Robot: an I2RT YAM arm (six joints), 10 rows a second.
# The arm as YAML. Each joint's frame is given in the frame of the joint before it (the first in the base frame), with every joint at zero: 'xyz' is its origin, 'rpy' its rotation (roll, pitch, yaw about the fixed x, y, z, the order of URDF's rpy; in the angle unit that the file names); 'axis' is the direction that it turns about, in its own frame. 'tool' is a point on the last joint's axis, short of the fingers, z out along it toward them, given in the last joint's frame.
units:
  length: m
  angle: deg
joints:
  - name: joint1
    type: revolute
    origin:
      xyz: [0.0, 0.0, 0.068]
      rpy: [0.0, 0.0, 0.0]
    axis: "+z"
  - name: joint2
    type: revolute
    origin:
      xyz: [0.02, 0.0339, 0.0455]
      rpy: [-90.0, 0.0, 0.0]
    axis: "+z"
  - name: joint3
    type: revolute
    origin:
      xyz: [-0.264, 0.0, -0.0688]
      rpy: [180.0, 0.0, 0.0]
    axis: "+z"
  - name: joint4
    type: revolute
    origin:
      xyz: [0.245, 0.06, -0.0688]
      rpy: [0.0, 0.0, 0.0]
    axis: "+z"
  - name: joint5
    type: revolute
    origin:
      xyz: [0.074, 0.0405, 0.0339]
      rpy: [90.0, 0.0, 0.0]
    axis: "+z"
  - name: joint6
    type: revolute
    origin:
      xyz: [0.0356, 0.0, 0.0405]
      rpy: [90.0, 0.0, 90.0]
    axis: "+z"
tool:
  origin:
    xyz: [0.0, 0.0, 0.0]
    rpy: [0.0, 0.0, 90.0]
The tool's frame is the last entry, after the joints.
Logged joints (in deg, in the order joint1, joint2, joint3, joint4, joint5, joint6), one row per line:
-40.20 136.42 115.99 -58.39 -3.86 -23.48
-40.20 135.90 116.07 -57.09 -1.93 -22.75
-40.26 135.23 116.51 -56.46 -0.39 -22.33
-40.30 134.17 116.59 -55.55 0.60 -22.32
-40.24 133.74 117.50 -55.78 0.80 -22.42
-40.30 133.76 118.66 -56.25 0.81 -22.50
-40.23 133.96 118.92 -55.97 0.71 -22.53
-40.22 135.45 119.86 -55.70 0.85 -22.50
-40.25 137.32 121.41 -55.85 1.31 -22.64
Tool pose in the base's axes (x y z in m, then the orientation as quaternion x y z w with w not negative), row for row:
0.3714 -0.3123 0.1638 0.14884 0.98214 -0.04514 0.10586
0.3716 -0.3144 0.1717 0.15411 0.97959 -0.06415 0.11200
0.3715 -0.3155 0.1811 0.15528 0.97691 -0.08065 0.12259
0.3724 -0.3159 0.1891 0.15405 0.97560 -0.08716 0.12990
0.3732 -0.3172 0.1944 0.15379 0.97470 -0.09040 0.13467
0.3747 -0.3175 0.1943 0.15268 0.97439 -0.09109 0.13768
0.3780 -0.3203 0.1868 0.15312 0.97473 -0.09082 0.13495
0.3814 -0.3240 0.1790 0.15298 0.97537 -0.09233 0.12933
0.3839 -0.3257 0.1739 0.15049 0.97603 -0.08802 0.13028
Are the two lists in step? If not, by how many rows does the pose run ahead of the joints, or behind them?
The pose runs 1 row ahead of the joints: the pose in row i belongs to the joints in row i + 1.
